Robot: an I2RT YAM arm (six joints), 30 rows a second.
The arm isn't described. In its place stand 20 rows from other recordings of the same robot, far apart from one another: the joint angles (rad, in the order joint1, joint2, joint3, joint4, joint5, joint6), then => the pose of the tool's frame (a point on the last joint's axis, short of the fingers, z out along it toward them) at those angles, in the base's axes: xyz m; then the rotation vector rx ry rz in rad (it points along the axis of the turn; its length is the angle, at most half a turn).
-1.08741 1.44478 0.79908 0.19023 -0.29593 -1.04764 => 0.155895 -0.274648 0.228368 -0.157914 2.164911 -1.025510
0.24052 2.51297 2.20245 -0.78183 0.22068 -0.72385 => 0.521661 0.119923 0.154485 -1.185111 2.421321 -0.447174
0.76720 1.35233 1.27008 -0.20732 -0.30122 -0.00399 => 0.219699 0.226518 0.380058 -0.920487 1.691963 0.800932
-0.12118 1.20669 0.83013 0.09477 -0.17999 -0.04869 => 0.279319 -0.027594 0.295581 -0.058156 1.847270 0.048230
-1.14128 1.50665 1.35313 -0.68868 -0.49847 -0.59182 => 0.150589 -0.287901 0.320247 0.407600 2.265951 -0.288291
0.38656 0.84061 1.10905 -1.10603 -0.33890 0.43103 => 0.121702 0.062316 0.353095 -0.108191 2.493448 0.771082
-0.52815 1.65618 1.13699 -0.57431 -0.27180 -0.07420 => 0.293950 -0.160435 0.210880 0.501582 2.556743 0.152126
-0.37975 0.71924 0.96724 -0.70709 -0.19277 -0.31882 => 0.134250 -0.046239 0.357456 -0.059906 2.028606 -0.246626
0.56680 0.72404 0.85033 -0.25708 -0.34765 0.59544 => 0.132070 0.098435 0.364744 -0.253287 1.817198 1.139261
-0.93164 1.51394 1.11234 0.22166 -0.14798 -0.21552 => 0.219797 -0.286932 0.316987 0.526277 1.723995 -0.702680
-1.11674 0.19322 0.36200 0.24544 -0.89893 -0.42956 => 0.060294 -0.060012 0.303198 -0.392811 1.302698 -0.792999
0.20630 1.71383 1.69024 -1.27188 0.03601 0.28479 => 0.326954 0.067115 0.323560 0.119570 2.862996 0.046450
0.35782 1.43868 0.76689 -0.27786 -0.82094 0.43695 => 0.245194 0.119495 0.189771 -0.256431 2.576101 1.347332
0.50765 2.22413 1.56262 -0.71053 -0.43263 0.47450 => 0.369951 0.222875 0.115745 0.116367 -3.022406 -0.728170
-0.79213 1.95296 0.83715 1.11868 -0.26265 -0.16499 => 0.279360 -0.269985 0.165059 0.288342 1.567896 -0.544566
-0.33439 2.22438 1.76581 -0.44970 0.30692 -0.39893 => 0.462316 -0.172012 0.183341 0.053244 2.549780 -0.681751
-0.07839 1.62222 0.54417 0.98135 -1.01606 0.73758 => 0.296111 0.007095 0.180726 -0.107928 1.797929 1.319127
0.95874 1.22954 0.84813 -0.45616 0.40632 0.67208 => 0.156754 0.198814 0.247490 -0.150873 2.339677 0.323252
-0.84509 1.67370 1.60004 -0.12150 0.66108 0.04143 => 0.246481 -0.310748 0.398112 1.232662 1.410929 -1.148951
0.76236 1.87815 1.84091 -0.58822 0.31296 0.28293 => 0.321718 0.292071 0.352811 -0.344503 2.145415 0.256727
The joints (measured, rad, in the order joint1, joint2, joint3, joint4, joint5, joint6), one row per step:
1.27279 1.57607 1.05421 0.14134 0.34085 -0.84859
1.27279 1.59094 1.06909 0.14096 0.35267 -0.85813
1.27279 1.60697 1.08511 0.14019 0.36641 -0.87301
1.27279 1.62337 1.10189 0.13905 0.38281 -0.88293
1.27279 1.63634 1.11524 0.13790 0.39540 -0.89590
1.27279 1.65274 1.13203 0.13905 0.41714 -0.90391
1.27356 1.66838 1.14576 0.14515 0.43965 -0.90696
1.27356 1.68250 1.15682 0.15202 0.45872 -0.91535
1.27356 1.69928 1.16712 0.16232 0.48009 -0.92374
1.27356 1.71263 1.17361 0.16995 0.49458 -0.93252
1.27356 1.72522 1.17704 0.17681 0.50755 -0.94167
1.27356 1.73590 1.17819 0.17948 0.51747 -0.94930
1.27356 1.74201 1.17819 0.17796 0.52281 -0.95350
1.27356 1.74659 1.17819 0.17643 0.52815 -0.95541
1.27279 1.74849 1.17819 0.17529 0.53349 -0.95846
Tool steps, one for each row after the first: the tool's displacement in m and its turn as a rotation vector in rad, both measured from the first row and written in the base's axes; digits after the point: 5 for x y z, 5 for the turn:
0.00149 0.00350 -0.00003 -0.00719 -0.01110 -0.00764
0.00311 0.00722 -0.00017 -0.01822 -0.02660 -0.01520
0.00484 0.01100 -0.00026 -0.02679 -0.03930 -0.02698
0.00619 0.01399 -0.00039 -0.03683 -0.05280 -0.03416
0.00808 0.01773 -0.00034 -0.04300 -0.06639 -0.05168
0.00963 0.02128 -0.00064 -0.04375 -0.07728 -0.07101
0.01120 0.02432 -0.00128 -0.04781 -0.09055 -0.08612
0.01294 0.02771 -0.00288 -0.05227 -0.10442 -0.10345
0.01420 0.03025 -0.00485 -0.05911 -0.11544 -0.11409
0.01526 0.03233 -0.00769 -0.06905 -0.12542 -0.12299
0.01603 0.03379 -0.01103 -0.08208 -0.13227 -0.12919
0.01640 0.03443 -0.01347 -0.09300 -0.13513 -0.13217
0.01670 0.03485 -0.01533 -0.10099 -0.13678 -0.13602
0.01718 0.03482 -0.01613 -0.10680 -0.13988 -0.14047

